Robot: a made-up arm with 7 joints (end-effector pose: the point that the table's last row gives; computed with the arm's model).
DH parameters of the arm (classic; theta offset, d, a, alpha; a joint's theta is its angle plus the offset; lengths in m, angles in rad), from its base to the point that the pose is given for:
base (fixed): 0 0 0 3.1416
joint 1: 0 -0.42 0 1.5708
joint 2: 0 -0.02 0 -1.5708
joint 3: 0 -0.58 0 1.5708
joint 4: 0 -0.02 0 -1.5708
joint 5: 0 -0.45 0 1.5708
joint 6: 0 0 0 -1.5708
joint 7: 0 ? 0 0
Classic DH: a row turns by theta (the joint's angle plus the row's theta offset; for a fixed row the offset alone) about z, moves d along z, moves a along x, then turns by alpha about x.
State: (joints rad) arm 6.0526 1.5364 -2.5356 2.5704 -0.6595 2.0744 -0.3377
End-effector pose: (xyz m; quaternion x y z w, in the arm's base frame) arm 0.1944 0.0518 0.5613 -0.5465 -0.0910 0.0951 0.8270
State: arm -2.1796 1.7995 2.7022 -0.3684 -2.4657 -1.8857 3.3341
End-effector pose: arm -0.6326 0.7421 0.1931 -0.8908 0.4316 -0.1371 0.0370
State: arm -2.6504 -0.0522 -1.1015 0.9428 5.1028 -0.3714 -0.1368
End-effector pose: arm -0.3611 -0.2134 1.3693 -0.7035 0.5916 -0.2521 0.3025
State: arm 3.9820 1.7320 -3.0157 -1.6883 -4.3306 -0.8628 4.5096
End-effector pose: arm -0.1858 0.4565 -0.1902 -0.1899 -0.3984 0.8675 0.2293
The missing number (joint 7, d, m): -0.14
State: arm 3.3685 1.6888 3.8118 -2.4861 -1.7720 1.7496 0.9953
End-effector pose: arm -0.1478 0.2984 0.2796 0.2864 0.9039 -0.3060 0.0858
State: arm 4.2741 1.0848 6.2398 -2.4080 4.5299 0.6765 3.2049
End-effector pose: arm -0.0130 -0.0440 0.8148 -0.7430 0.0009 -0.1351 0.6555
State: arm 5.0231 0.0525 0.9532 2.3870 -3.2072 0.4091 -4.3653
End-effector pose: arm 0.4456 0.1128 0.6041 -0.3961 -0.3629 0.7470 0.3916
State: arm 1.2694 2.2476 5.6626 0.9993 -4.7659 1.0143 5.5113
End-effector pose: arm 0.2362 -0.3372 -0.4620 0.2857 -0.0029 0.8852 0.3671
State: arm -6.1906 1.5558 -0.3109 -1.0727 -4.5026 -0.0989 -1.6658
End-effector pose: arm 0.8359 -0.2625 0.9225 -0.9631 0.0477 0.2451 0.1001
